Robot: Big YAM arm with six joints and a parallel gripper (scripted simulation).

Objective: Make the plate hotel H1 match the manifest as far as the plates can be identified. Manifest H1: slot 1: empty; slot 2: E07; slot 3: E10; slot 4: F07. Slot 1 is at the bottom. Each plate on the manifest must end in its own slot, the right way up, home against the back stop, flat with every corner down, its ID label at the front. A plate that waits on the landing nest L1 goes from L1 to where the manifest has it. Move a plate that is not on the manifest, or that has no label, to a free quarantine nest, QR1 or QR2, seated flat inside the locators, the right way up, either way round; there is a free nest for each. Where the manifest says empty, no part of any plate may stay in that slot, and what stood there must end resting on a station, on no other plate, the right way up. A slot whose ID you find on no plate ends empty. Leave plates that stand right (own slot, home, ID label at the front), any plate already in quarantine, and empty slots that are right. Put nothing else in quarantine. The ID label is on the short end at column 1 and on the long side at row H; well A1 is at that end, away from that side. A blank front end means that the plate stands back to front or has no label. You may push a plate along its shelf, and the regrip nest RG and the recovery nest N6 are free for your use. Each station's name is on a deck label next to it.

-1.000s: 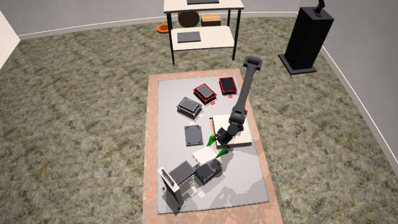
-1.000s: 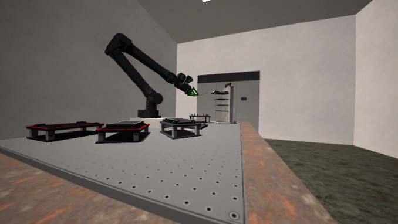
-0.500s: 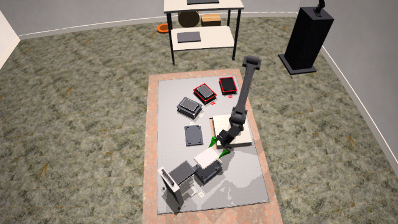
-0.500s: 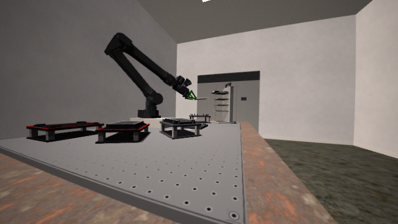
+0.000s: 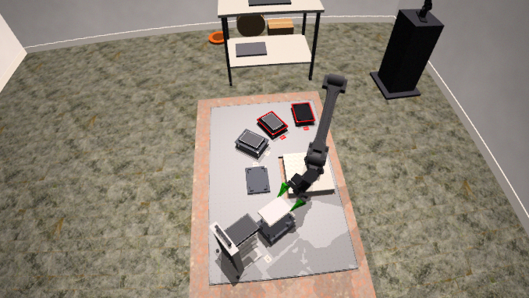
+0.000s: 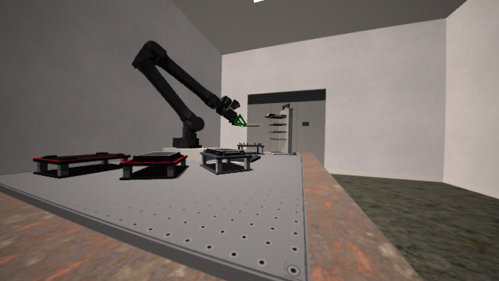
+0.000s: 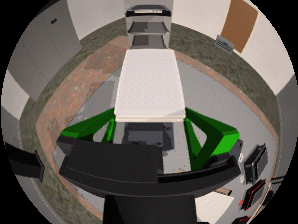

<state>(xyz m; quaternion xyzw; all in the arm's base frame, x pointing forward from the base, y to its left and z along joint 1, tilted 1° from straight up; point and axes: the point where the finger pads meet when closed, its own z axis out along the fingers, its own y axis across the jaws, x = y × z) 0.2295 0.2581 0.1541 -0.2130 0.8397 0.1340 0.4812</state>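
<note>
Now: the white plate 5 cm ahead of my hand and 3 cm to the left of it. From my hand the other things lie so: plate hotel H1 (27 cm ahead, 16 cm to the left, 4 cm below); N6 deck label (8 cm ahead, 36 cm to the right, 20 cm below); H1 deck label (11 cm ahead, 18 cm to the left, 20 cm below).
</note>
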